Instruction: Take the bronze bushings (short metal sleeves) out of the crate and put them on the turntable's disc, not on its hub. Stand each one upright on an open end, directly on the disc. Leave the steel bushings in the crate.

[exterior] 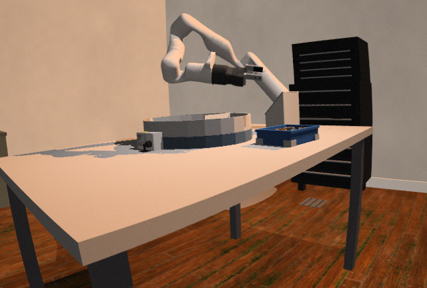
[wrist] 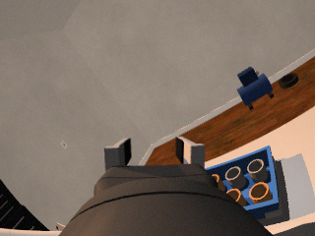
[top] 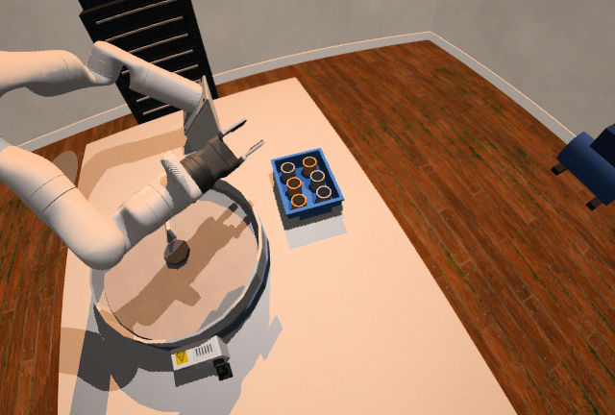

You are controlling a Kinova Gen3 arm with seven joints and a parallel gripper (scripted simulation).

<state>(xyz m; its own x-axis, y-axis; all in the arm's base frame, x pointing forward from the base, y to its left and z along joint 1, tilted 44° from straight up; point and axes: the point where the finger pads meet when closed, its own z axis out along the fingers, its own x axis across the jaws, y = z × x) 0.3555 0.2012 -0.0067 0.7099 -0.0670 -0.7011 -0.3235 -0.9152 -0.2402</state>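
Right now the blue crate is 20 mm behind my hand, 120 mm to the left of it and 220 mm below it. The rest, counted from my hand: turntable disc (110 mm ahead, 230 mm to the right, 190 mm below).
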